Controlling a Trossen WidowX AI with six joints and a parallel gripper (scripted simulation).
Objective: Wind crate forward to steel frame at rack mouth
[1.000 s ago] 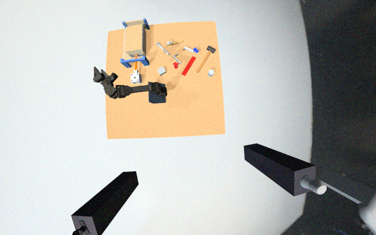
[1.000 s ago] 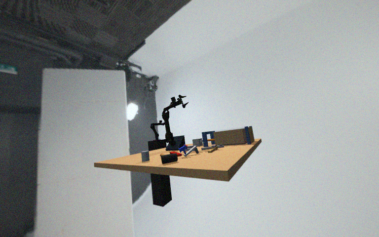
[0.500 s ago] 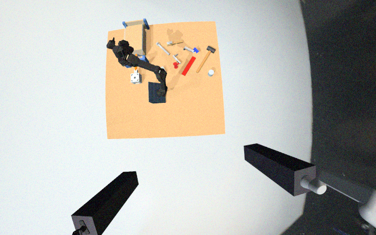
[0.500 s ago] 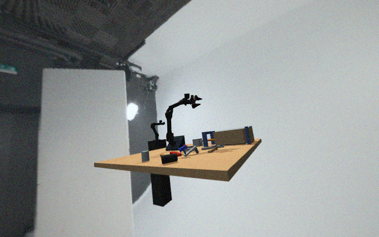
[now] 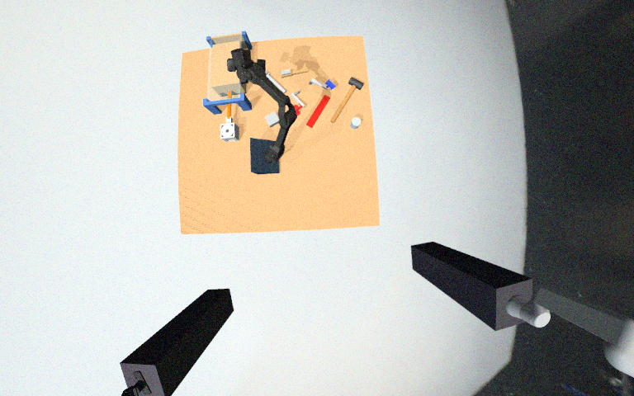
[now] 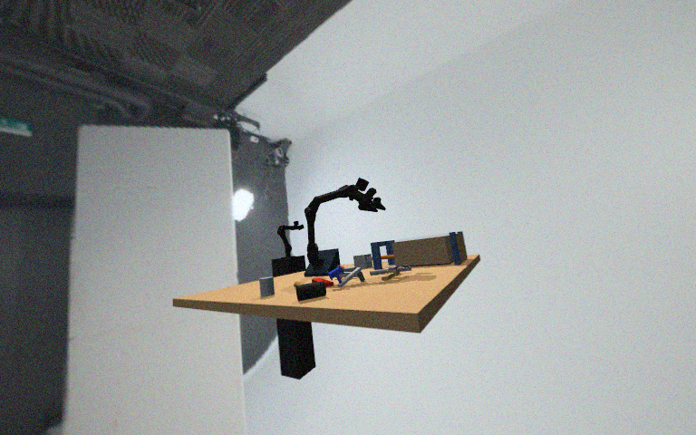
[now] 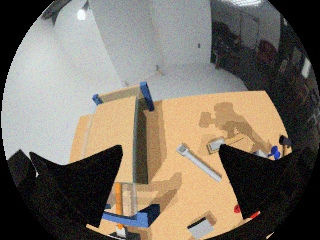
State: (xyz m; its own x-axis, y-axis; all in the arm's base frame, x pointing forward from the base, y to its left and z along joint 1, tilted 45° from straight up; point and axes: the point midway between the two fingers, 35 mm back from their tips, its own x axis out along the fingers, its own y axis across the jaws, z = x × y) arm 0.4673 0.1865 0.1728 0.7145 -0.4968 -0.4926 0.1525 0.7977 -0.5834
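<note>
Right now my gripper tip is 31 cm above the winch handle, 22 cm to the left of it and 14 cm past it. Round my gripper tip: brush: 31 cm below, 21 cm to the right, 8 cm ahead; clear-panelled cubby: 22 cm below, 20 cm to the left, 13 cm ahead; blue steel frame: 23 cm below, 22 cm to the left, 12 cm behind.
</note>
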